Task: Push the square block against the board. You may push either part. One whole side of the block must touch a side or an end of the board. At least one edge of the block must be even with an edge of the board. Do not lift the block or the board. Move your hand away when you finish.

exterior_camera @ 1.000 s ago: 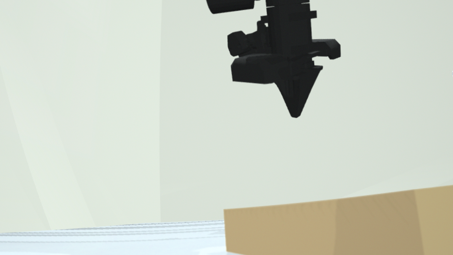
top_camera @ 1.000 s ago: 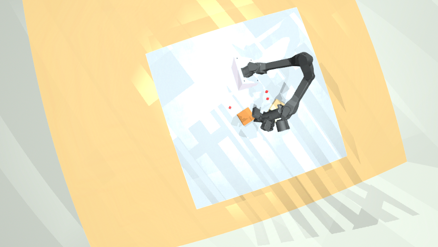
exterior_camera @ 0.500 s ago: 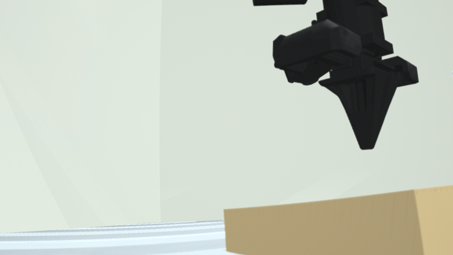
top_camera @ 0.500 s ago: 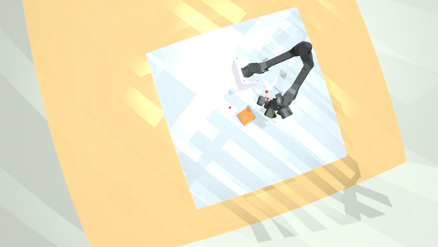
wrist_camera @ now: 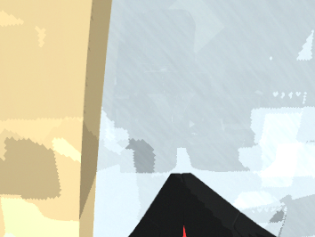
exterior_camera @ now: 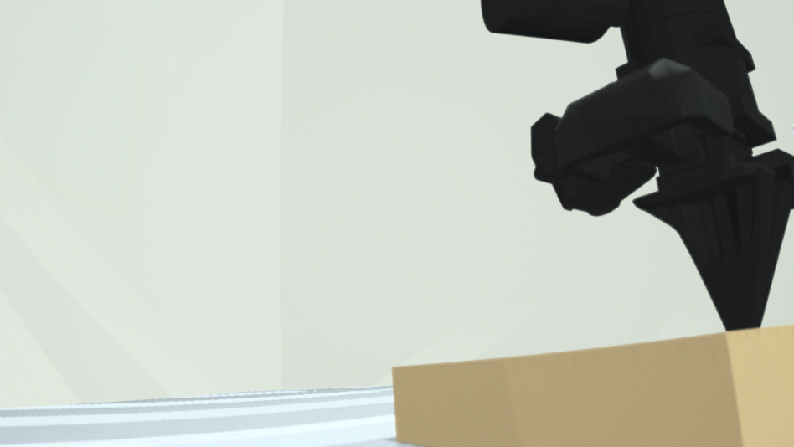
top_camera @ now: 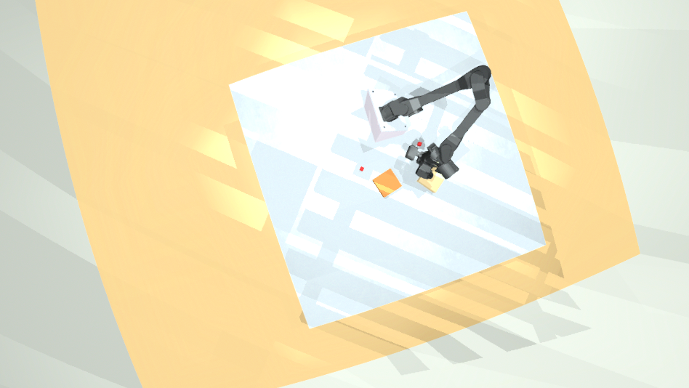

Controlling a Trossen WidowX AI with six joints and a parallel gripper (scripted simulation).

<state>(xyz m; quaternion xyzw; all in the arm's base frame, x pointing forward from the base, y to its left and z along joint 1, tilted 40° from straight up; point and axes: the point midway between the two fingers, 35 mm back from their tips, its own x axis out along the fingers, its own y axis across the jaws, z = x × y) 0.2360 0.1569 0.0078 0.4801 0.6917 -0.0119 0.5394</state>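
The board lies 70 mm ahead of my gripper tip, 50 mm to the left of it and 10 mm below it. The rest, counted from my gripper tip: orange square block 40 mm ahead, 180 mm to the right, 10 mm below.
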